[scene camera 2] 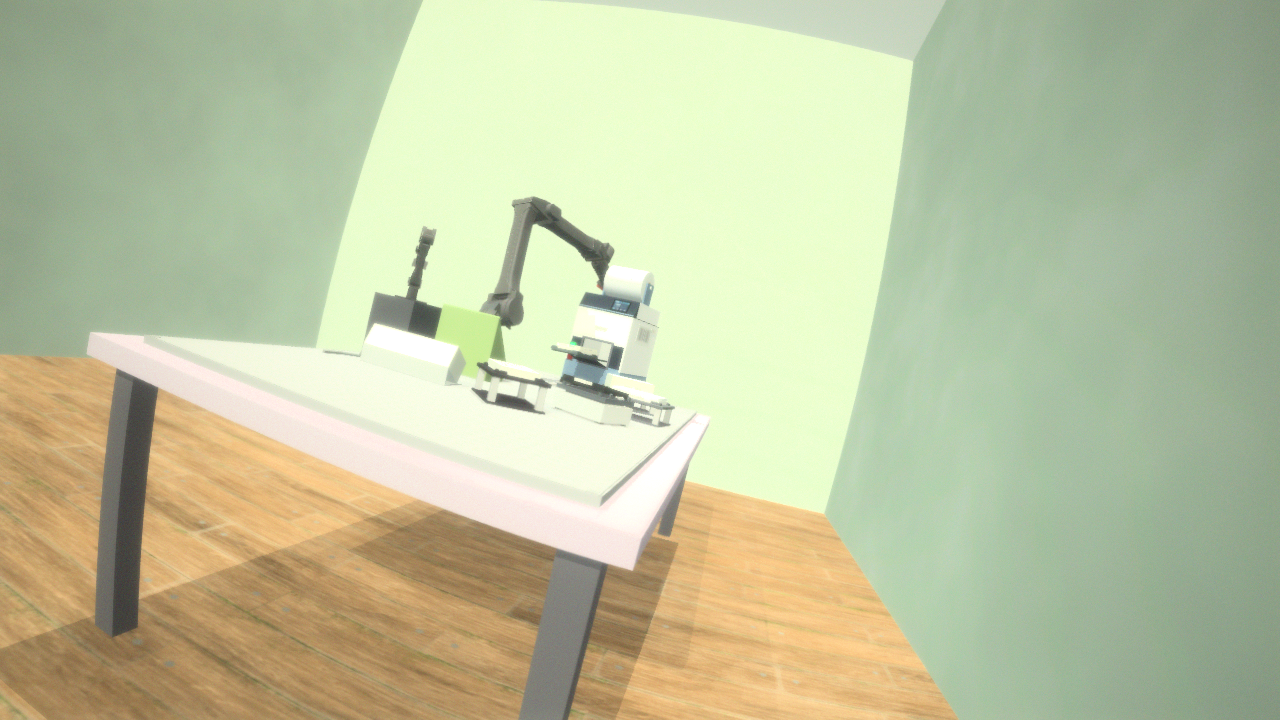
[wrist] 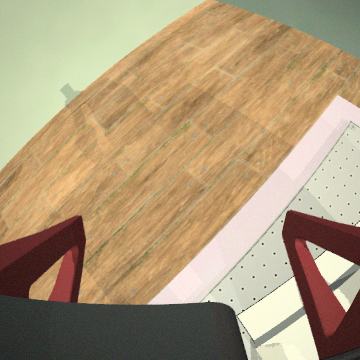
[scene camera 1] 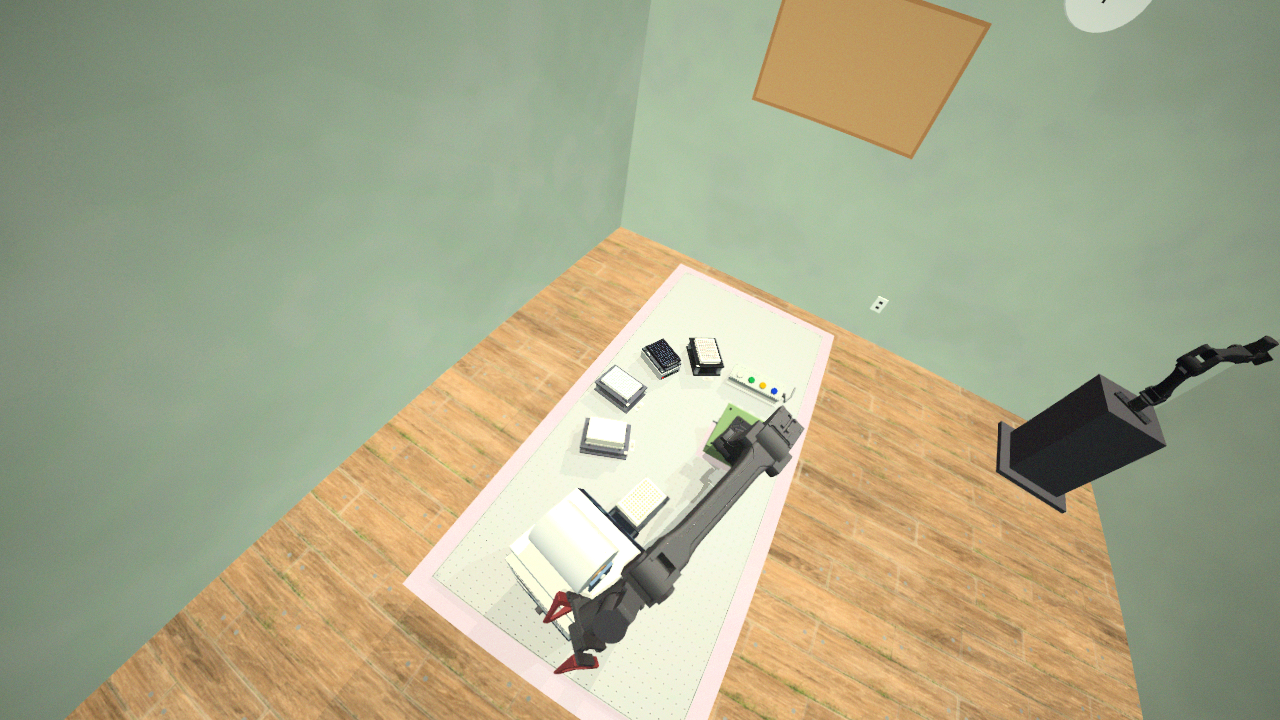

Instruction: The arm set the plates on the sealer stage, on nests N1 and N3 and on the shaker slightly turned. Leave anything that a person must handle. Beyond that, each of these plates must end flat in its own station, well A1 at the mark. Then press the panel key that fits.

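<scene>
My gripper is open and empty, high beside the outer side of the white sealer. In scene camera 2 it is mostly hidden behind the sealer. A pale plate lies on the sealer's stage. A dark plate sits on what looks like the shaker. White-topped plates sit on the nests around it; nest labels and A1 marks are too small to read. The key panel has white, green, yellow and blue keys.
The arm's base stands on a green block near the panel. The forearm passes over the table beside the sealer. The table's pink edge runs below the gripper. A second small arm stands on a dark pedestal off the table.
</scene>
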